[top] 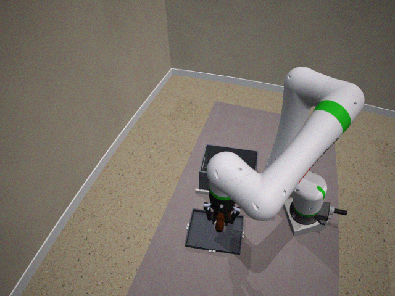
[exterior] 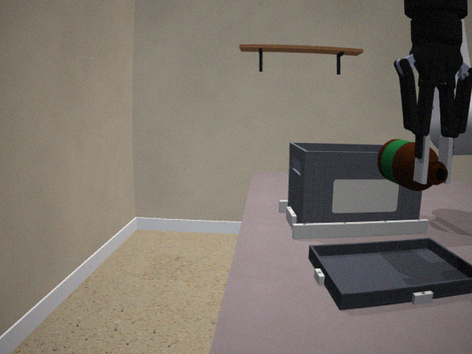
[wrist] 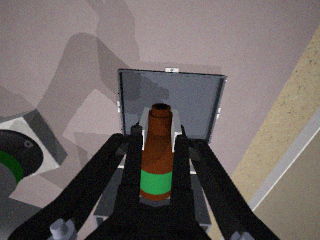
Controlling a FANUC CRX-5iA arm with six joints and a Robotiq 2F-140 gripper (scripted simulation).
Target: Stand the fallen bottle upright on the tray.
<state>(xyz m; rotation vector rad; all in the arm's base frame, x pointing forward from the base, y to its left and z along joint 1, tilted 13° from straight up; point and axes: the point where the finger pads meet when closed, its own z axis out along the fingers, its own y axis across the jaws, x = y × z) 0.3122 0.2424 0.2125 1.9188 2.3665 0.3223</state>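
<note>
The bottle lies 10 mm ahead of my hand, 50 mm to the right of it and 20 mm below it. Also, from my hand: tray 30 mm ahead, 40 mm to the right, 180 mm below; crate 70 mm ahead, 340 mm to the right, 110 mm below.
</note>
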